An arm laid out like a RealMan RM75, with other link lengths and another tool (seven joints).
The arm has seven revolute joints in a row. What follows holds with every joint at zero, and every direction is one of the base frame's. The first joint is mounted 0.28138 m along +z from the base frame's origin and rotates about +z. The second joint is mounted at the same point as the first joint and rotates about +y. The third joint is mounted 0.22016 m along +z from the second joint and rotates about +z. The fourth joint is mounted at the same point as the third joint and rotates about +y. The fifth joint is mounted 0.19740 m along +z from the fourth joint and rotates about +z. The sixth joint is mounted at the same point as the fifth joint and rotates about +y. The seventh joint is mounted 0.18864 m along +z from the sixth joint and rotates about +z. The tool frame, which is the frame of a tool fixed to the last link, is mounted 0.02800 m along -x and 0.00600 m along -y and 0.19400 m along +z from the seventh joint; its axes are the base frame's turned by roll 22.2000, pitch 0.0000 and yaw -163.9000 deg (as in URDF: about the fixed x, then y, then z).
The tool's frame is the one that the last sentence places.
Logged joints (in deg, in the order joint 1, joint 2, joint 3, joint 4, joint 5, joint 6, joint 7), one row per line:
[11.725, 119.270, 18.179, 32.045, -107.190, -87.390, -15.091]
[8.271, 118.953, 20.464, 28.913, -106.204, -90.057, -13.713]
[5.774, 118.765, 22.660, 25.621, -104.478, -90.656, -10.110]
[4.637, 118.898, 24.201, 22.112, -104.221, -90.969, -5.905]
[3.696, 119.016, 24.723, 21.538, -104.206, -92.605, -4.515]
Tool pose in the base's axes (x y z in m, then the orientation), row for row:
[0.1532, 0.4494, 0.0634, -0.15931, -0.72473, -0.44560, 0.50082]
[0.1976, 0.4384, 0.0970, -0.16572, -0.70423, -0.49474, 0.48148]
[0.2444, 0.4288, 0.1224, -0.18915, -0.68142, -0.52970, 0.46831]
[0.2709, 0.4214, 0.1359, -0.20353, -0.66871, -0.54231, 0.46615]
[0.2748, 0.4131, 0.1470, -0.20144, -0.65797, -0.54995, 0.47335]
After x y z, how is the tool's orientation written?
As a quaternion, x y z w.
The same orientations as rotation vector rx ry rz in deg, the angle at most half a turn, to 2 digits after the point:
[-22.07, -100.39, -61.72]
[-23.15, -98.38, -69.11]
[-26.58, -95.75, -74.43]
[-28.63, -94.05, -76.27]
[-28.24, -92.25, -77.10]

